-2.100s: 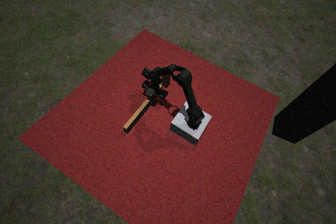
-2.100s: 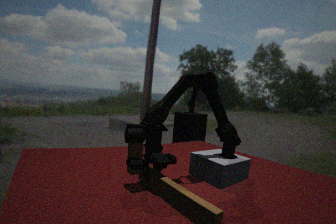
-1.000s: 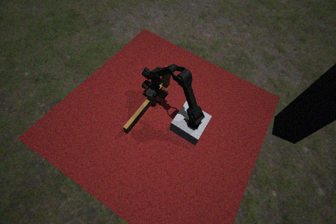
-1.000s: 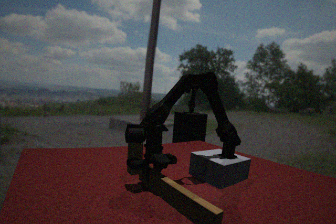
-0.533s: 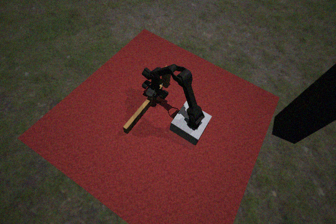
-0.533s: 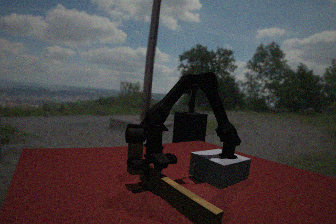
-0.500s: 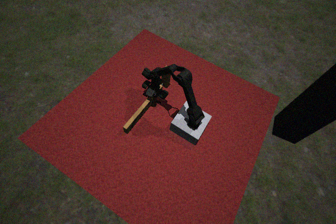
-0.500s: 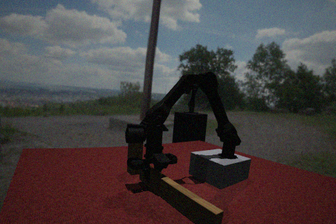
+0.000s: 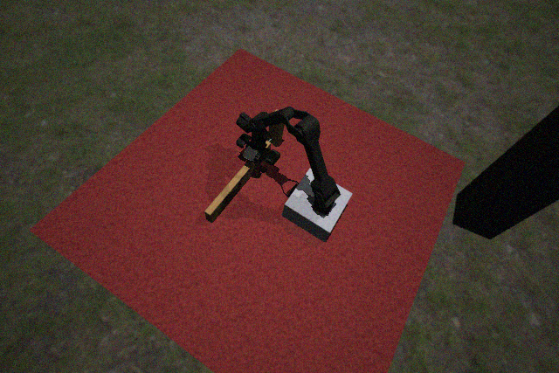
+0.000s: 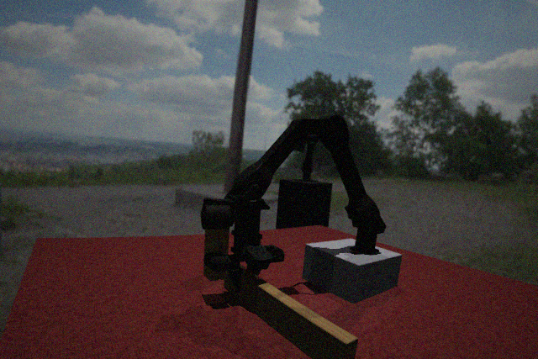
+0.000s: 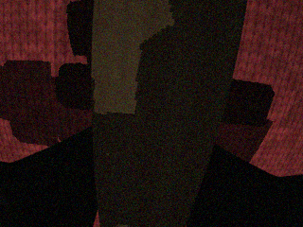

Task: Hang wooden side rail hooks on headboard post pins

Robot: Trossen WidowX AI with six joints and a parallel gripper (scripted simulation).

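The wooden headboard post lies 2 cm behind my gripper tip, 15 cm to the right of it and 7 cm above it.
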